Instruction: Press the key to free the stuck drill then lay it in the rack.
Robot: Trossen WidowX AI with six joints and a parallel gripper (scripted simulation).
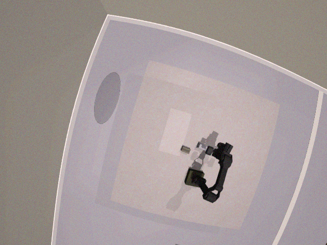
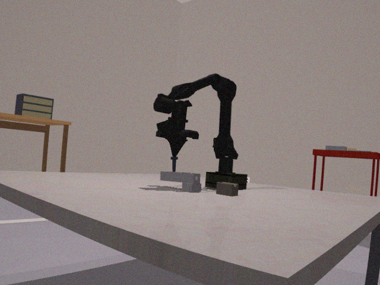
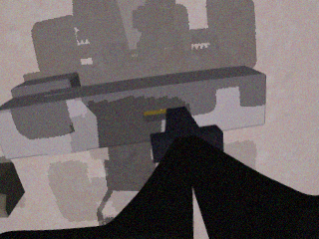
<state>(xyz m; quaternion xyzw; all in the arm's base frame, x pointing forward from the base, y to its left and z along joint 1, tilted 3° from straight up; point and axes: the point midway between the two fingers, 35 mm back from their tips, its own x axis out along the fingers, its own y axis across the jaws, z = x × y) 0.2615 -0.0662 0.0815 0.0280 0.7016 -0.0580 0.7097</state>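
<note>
Now: gripper tip 80 mm above the grey block fixture and 40 mm to the right of it. Round my gripper tip: dark t-shaped key (30 mm below); dark olive-grey block (210 mm to the left, 100 mm below, 60 mm behind).
</note>
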